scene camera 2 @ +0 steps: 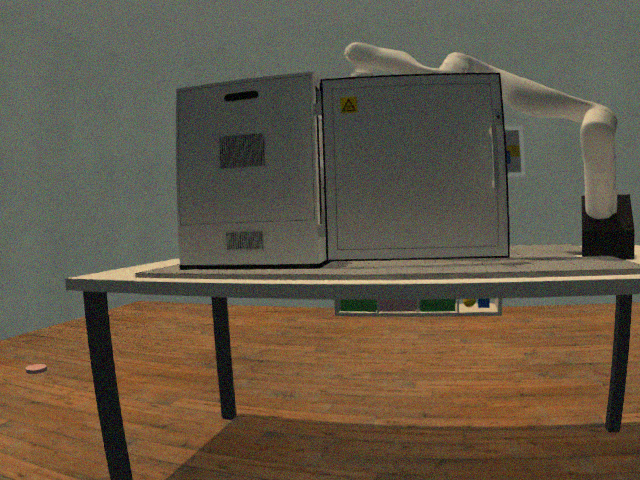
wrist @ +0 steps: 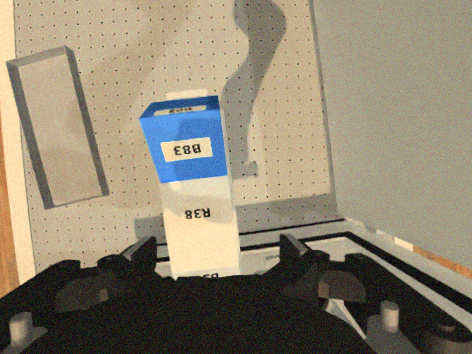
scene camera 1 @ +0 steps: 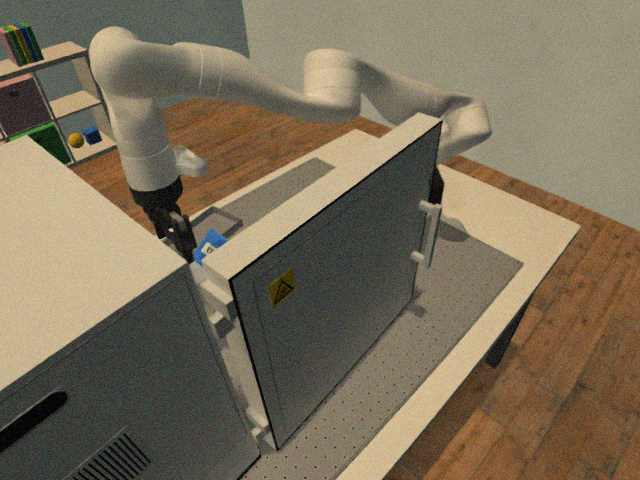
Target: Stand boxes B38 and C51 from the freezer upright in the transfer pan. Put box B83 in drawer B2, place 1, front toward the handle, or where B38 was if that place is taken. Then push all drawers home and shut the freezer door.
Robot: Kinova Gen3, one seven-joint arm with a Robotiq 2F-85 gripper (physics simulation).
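Blue box B83 [scene camera 1: 211, 242] [wrist: 192, 150] stands at the outer end of a row, with a pale tab [wrist: 186, 94] just past it. White box R38 [wrist: 200, 225] is behind it; a further label nearer my palm is partly hidden. My gripper [scene camera 1: 187, 248] [wrist: 218, 249] is open and empty, above the inner part of the row, its fingers to either side. The transfer pan [scene camera 1: 227, 214] [wrist: 86, 120] is empty. The freezer [scene camera 1: 103, 361] [scene camera 2: 248, 201] has its door [scene camera 1: 336, 289] [scene camera 2: 413, 170] [wrist: 400, 125] wide open. No label B38 or C51 is readable.
The open door stands right of the row in the wrist view, with its long handle [scene camera 1: 431, 235] [scene camera 2: 492, 157] at the far edge. The perforated mat [scene camera 1: 392, 361] [wrist: 285, 125] lies under pan and door. A shelf unit [scene camera 1: 62, 50] stands beyond the table.
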